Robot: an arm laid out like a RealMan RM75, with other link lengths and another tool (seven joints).
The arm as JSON. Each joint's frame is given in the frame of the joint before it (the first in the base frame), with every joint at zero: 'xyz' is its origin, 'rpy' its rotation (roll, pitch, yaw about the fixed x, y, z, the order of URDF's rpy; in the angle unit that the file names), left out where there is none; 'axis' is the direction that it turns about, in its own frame. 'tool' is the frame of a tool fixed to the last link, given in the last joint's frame.
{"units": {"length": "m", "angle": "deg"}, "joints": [
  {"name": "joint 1", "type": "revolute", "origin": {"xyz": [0.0, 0.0, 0.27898]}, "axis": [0.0, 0.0, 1.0]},
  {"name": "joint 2", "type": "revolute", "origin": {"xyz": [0.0, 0.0, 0.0]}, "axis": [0.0, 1.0, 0.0]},
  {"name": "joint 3", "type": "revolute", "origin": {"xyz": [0.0, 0.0, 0.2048]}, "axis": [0.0, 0.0, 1.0]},
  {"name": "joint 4", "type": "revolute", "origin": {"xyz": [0.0, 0.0, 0.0]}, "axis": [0.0, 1.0, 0.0]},
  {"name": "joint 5", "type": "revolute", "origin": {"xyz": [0.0, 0.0, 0.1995]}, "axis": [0.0, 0.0, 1.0]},
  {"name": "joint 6", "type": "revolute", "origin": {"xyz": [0.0, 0.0, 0.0]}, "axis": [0.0, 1.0, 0.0]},
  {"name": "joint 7", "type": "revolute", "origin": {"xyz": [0.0, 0.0, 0.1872]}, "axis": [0.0, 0.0, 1.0]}
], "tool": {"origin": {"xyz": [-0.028, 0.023, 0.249], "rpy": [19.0, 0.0, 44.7]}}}
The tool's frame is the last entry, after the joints.
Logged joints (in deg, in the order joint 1, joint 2, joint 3, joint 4, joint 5, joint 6, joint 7), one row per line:
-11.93 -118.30 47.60 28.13 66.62 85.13 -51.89
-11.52 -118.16 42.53 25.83 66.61 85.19 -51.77
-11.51 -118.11 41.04 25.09 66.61 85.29 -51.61
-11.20 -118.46 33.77 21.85 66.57 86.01 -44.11
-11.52 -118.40 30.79 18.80 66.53 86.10 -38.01
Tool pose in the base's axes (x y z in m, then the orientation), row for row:
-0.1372 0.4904 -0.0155 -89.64 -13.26 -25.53
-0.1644 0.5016 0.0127 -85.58 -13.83 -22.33
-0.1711 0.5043 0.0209 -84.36 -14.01 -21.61
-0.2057 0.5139 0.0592 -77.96 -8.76 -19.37
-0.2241 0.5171 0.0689 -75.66 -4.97 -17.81
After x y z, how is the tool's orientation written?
As angles about the fixed x, y, z axes (roll, pitch, yaw), in degrees.
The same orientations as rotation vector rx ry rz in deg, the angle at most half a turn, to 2 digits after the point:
-90.55 9.67 -30.36
-86.66 5.61 -28.26
-85.48 4.60 -27.79
-78.49 5.87 -22.21
-75.73 7.57 -18.41

